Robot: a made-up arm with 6 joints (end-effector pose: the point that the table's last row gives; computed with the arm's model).
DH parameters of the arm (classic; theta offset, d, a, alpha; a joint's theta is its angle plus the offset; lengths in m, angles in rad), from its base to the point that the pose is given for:
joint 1: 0 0.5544 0.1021 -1.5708
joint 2: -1.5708 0 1.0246 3.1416
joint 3: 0 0 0.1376 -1.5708
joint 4: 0 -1.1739 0 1.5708
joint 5: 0 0 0 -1.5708
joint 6: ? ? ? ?
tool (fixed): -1.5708 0 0 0
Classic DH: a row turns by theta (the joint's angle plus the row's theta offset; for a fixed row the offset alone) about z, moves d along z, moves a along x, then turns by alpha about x.
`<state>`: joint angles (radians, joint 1 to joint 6).
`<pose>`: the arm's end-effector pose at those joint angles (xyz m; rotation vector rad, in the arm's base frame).
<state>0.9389 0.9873 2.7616 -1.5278 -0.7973 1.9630</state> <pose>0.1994 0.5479 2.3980 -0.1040 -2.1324 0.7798</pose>
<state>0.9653 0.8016 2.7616 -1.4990 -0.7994 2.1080</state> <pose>-0.0109 0.2703 2.4523 -0.1353 -2.3231 0.4509</pose>
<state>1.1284 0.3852 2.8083 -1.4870 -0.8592 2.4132</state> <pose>-0.4077 -0.4593 2.2818 0.0257 -2.6116 -0.3556</pose>
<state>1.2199 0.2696 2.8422 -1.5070 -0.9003 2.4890</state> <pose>-0.4426 -0.6911 2.1444 0.1566 -2.6465 -0.5958</pose>
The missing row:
joint 6: 1.5708 -0.2277 0 1.5708
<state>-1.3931 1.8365 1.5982 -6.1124 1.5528 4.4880</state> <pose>0.4483 -2.2775 0.3590 0.5206 -1.3716 0.1198</pose>
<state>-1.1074 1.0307 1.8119 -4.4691 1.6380 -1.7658</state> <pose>0.9773 -1.4626 1.9559 -0.6209 0.1116 0.3923</pose>
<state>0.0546 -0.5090 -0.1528 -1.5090 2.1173 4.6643</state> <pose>0.5497 -0.1644 1.9574 -1.4244 2.4186 -0.3719</pose>
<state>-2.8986 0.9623 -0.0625 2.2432 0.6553 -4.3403</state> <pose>-1.6141 -0.5120 0.0092 -1.4830 1.5733 0.7745</pose>
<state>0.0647 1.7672 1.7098 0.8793 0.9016 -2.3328</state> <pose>2.4204 0.2947 0.5301 1.3788 0.1231 0.9955</pose>
